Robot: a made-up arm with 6 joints. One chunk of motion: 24 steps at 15 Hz.
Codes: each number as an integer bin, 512 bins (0 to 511) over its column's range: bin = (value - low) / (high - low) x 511, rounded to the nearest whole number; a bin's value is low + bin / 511 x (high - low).
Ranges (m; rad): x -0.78..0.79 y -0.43..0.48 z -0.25..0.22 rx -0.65..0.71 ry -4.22..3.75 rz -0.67..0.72
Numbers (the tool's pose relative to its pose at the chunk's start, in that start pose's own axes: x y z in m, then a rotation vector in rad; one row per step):
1: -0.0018 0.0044 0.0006 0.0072 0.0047 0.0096
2: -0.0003 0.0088 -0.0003 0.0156 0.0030 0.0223
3: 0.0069 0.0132 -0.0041 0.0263 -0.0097 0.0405
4: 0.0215 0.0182 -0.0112 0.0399 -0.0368 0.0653
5: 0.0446 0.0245 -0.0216 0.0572 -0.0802 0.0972
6: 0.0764 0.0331 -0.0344 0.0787 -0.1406 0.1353
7: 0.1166 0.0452 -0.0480 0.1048 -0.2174 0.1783
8: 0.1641 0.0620 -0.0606 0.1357 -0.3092 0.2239
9: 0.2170 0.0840 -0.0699 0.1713 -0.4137 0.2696
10: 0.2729 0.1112 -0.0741 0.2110 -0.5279 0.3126
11: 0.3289 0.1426 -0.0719 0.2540 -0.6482 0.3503
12: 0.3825 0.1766 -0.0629 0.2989 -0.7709 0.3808
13: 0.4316 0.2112 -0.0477 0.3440 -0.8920 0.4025
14: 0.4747 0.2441 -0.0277 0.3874 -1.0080 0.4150
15: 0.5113 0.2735 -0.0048 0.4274 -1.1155 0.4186
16: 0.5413 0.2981 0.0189 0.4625 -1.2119 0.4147
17: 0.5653 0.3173 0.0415 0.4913 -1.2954 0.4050
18: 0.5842 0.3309 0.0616 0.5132 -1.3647 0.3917
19: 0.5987 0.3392 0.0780 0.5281 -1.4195 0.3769
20: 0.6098 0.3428 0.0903 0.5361 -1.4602 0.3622
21: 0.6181 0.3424 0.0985 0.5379 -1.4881 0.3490
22: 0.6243 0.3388 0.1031 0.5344 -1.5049 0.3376
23: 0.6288 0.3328 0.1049 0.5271 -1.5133 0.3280
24: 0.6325 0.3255 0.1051 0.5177 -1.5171 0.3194
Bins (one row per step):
1: 253 244 272 247 271 250
2: 254 246 271 250 271 255
3: 256 249 267 254 270 261
4: 261 252 260 259 268 270
5: 268 255 248 266 265 282
6: 279 260 234 274 262 296
7: 292 267 220 284 257 312
8: 307 276 206 295 251 329
9: 325 289 196 309 244 345
10: 343 304 191 324 237 361
11: 361 322 194 340 229 375
12: 378 341 203 357 221 386
13: 394 360 220 373 213 394
14: 408 379 242 390 206 399
15: 420 395 267 405 199 400
16: 430 409 292 418 193 399
17: 438 420 317 429 188 395
18: 444 427 339 437 183 390
19: 449 432 357 443 180 385
20: 452 434 370 446 177 379
21: 455 434 379 446 175 375
22: 457 432 384 445 174 370
23: 459 428 386 442 174 367
24: 460 424 386 439 173 364

